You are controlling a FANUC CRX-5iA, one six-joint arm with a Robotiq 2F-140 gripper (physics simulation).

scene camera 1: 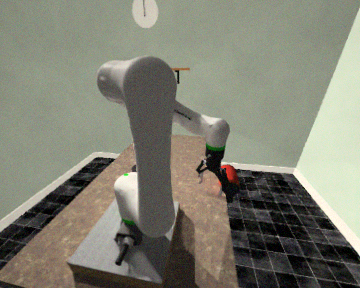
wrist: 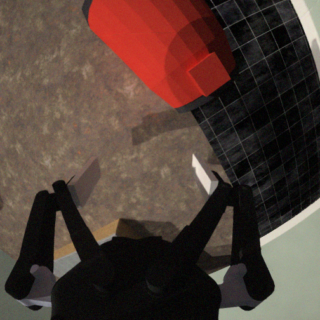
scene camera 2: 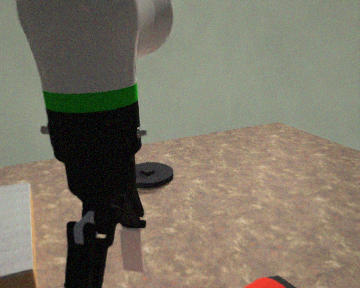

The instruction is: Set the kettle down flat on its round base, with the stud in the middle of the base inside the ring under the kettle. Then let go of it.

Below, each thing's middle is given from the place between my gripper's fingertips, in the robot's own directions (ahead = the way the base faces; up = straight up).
The red kettle point(wrist: 185, 59) is 110 mm ahead of my hand, 120 mm to the right of it and 60 mm below it. Also, from my hand: black round base point(scene camera 2: 149, 174): 220 mm ahead, 510 mm to the left, 60 mm below.
